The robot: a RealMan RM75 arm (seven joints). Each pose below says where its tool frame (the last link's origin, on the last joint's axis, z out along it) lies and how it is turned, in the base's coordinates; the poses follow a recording.
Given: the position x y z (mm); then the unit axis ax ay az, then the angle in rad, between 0 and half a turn.
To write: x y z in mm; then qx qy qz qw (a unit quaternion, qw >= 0). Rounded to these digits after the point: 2 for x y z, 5 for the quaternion.
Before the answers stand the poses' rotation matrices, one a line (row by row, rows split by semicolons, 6 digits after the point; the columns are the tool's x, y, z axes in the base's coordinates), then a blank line. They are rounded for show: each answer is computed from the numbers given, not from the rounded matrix.
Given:
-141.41 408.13 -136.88 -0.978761 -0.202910 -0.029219 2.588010
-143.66 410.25 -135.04 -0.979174 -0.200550 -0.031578 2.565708
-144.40 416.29 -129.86 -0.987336 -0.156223 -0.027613 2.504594
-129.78 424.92 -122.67 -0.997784 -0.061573 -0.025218 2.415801
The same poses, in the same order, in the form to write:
0.922224 0.382901 -0.053752; 0.352178 -0.774451 0.525544; 0.159603 -0.503600 -0.849066
0.924213 0.378271 -0.052361; 0.343877 -0.764757 0.544880; 0.166069 -0.521591 -0.836877
0.954600 0.294663 -0.043739; 0.261815 -0.759860 0.595034; 0.142099 -0.579471 -0.802509
0.992261 0.124127 0.003115; 0.090652 -0.741347 0.664971; 0.084850 -0.659543 -0.746863

-141.41 408.13 -136.88 -0.94151 -0.19519 -0.02811 0.27327
-143.66 410.25 -135.04 -0.93886 -0.19229 -0.03028 0.28398
-144.40 416.29 -129.86 -0.93768 -0.14837 -0.02622 0.31314
-129.78 424.92 -122.67 -0.93280 -0.05756 -0.02358 0.35498

